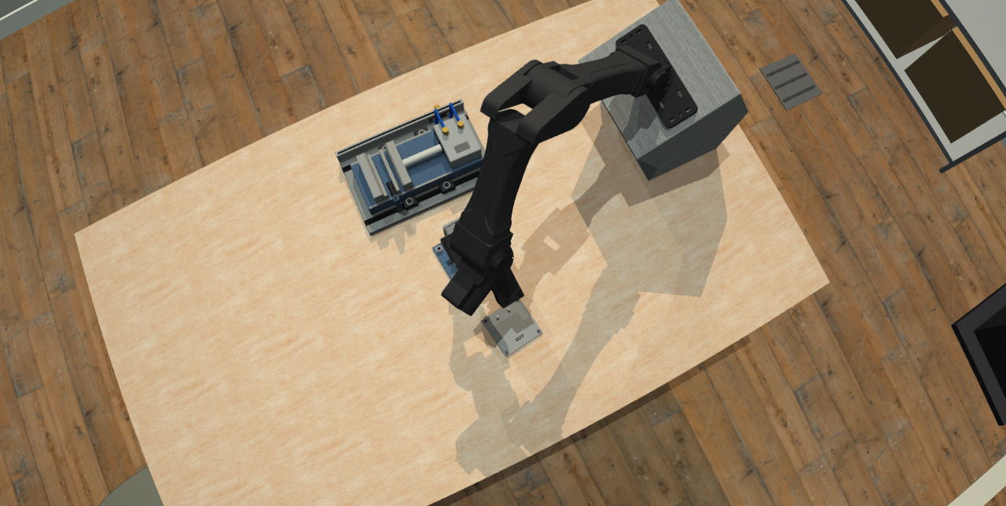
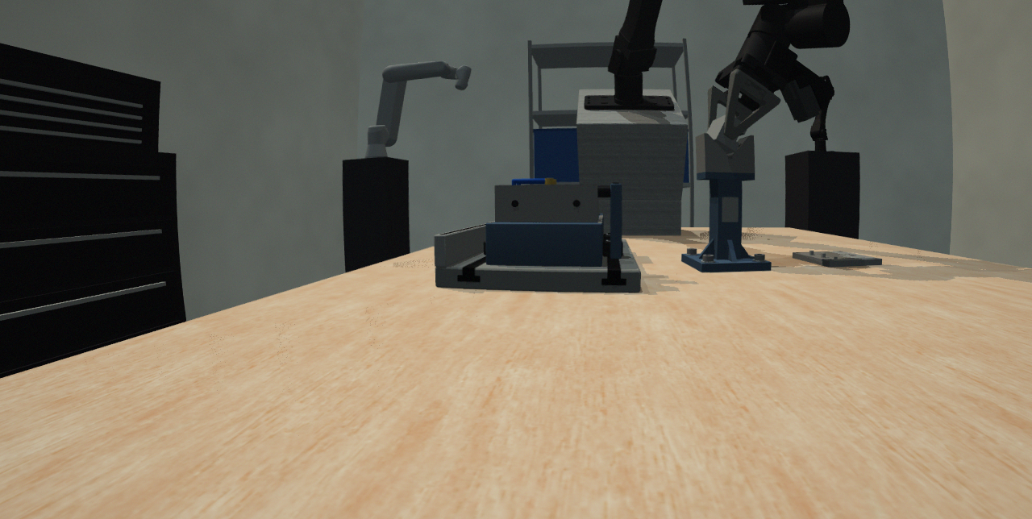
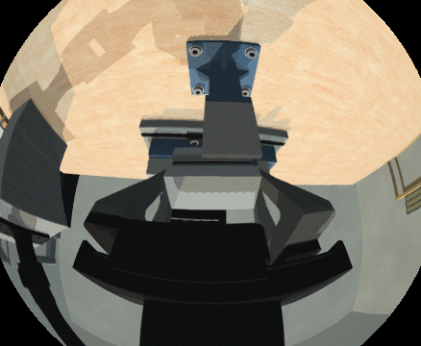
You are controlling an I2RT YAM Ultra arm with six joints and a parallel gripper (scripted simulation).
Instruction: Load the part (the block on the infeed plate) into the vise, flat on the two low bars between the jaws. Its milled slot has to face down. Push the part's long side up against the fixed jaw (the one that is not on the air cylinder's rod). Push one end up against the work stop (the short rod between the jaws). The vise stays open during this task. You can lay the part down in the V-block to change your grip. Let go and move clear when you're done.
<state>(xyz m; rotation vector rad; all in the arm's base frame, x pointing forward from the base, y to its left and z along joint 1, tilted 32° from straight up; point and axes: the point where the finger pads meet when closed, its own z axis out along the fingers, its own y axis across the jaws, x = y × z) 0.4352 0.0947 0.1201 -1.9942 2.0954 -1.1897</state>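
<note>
My hand is 1 cm to the right of the part. Round my hand: work stop rod 9 cm ahead, 16 cm to the right, 7 cm below; then air cylinder 8 cm behind, 21 cm to the right, 9 cm below; then infeed plate 2 cm behind, 18 cm to the left, 16 cm below.
</note>
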